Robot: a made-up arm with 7 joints.
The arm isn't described. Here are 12 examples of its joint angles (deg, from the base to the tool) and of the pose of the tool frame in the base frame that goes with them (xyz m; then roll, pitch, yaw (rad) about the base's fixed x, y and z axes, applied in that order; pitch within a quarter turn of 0, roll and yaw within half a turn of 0).
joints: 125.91 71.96 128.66 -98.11 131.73 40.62 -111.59
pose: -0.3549 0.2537 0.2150 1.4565 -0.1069 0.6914
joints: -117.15 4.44 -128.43 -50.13 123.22 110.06 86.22
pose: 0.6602 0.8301 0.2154 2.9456 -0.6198 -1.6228
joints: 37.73 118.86 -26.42 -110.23 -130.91 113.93 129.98
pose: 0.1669 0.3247 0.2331 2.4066 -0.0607 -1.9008
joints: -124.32 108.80 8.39 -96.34 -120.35 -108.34 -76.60
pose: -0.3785 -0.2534 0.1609 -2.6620 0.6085 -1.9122
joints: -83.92 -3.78 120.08 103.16 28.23 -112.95 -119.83
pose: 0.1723 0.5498 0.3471 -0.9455 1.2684 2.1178
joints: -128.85 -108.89 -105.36 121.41 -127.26 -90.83 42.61
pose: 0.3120 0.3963 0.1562 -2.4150 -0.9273 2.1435
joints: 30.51 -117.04 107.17 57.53 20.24 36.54 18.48
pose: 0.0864 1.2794 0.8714 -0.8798 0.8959 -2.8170
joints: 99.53 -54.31 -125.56 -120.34 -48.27 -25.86 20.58
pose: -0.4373 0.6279 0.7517 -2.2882 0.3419 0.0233
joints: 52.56 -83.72 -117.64 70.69 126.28 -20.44 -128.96
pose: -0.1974 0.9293 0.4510 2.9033 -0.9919 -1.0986
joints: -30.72 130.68 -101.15 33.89 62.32 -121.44 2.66
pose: 0.6682 0.0253 -0.2140 1.5509 -1.3012 0.8775
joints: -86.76 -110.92 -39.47 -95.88 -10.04 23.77 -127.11
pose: -0.4385 0.2272 -0.0372 1.7273 -0.1245 -2.7768
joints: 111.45 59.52 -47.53 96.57 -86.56 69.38 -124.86
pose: -0.3940 -0.5670 -0.1556 0.7271 0.7086 -2.2536
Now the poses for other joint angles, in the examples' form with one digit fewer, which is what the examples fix.
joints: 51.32 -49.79 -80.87 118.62 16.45 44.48 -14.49
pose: -0.489 0.460 -0.563 1.528 -0.139 1.430
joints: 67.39 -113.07 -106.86 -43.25 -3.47 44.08 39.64
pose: 0.242 0.300 1.053 2.312 1.022 2.912
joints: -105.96 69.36 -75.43 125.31 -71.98 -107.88 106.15
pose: 0.065 0.120 -0.149 -0.221 0.648 -1.293
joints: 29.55 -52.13 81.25 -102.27 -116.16 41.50 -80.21
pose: -0.124 -0.131 -0.076 2.526 0.200 -1.391
